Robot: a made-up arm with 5 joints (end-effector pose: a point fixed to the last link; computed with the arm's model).
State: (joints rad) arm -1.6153 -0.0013 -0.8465 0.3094 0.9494
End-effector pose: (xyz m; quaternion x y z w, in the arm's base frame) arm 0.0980 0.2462 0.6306 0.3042 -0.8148 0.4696 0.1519
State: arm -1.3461 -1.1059 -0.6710 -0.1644 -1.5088
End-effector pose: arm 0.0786 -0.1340 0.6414 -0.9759 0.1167 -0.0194 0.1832
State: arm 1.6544 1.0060 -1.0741 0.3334 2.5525
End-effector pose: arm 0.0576 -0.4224 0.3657 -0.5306 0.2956 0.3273 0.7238
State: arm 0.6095 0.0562 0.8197 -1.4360 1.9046
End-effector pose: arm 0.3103 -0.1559 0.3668 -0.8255 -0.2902 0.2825 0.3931
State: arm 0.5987 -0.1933 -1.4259 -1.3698 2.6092
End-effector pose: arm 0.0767 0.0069 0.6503 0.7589 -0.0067 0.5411 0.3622
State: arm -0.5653 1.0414 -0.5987 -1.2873 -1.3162
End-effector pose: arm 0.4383 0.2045 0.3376 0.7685 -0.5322 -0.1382 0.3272
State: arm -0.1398 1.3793 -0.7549 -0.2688 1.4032
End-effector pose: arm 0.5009 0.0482 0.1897 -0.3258 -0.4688 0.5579 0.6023
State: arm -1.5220 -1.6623 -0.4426 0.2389 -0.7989
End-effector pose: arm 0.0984 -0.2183 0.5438 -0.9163 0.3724 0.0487 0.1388
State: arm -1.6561 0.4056 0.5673 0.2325 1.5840
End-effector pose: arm 0.0864 0.2641 0.2394 -0.0110 0.1814 -0.9831 0.0245
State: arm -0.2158 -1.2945 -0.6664 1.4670 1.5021
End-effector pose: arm 0.0011 -0.0301 0.5784 -0.4980 -0.6993 0.3800 0.3443
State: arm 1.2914 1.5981 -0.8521 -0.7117 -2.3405
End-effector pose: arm 0.2005 -0.3758 0.1595 -0.3626 0.5928 0.6932 0.1915
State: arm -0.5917 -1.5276 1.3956 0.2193 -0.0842
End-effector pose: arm 0.2151 0.0670 0.3826 0.2394 -0.6317 0.1677 0.7180
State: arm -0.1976 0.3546 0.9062 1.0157 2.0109
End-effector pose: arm 0.2506 0.0218 0.2313 0.2669 0.2196 0.8276 0.4424
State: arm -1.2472 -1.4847 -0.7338 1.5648 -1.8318
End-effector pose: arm 0.0580 -0.1534 0.5367 0.8967 -0.0062 -0.1378 0.4206
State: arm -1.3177 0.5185 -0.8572 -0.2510 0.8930
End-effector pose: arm 0.2002 0.3515 0.5252 0.2068 -0.8575 0.4157 0.2216
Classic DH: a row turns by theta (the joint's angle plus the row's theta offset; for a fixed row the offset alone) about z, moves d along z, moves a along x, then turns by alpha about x. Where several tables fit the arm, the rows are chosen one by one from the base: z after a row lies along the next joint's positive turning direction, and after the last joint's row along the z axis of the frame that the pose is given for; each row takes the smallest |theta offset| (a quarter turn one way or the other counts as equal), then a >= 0, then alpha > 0; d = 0 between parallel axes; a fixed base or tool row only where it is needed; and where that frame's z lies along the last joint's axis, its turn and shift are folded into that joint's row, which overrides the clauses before.
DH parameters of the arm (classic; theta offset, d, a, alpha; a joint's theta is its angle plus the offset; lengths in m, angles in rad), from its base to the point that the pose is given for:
base (fixed): 0 0 0.101 3.1416
joint 1: 0 -0.315 0.046 1.5708
joint 2: -1.3274 0 0.1535 0
joint 3: 1.287 0 0.1731 0
joint 4: -1.5304 -0.008 0 1.5708
joint 5: -0.0487 -0.063 0 0

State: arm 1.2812 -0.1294 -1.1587 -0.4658 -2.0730
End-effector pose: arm 0.1200 -0.0919 0.6975 0.4063 -0.9092 0.0906 0.0119
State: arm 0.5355 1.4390 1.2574 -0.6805 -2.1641
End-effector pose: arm 0.1127 -0.0162 0.1603 -0.1642 0.1475 -0.9565 0.1906
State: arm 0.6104 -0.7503 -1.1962 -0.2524 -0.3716
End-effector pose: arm -0.0146 0.0711 0.6585 0.0903 0.9468 -0.1522 0.2688
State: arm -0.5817 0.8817 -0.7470 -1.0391 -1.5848
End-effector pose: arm 0.4361 0.2108 0.4144 0.8454 -0.4222 -0.1642 0.2829
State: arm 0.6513 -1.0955 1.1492 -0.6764 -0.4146
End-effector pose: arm 0.2192 -0.1002 0.4505 -0.0835 -0.8858 -0.2414 0.3874
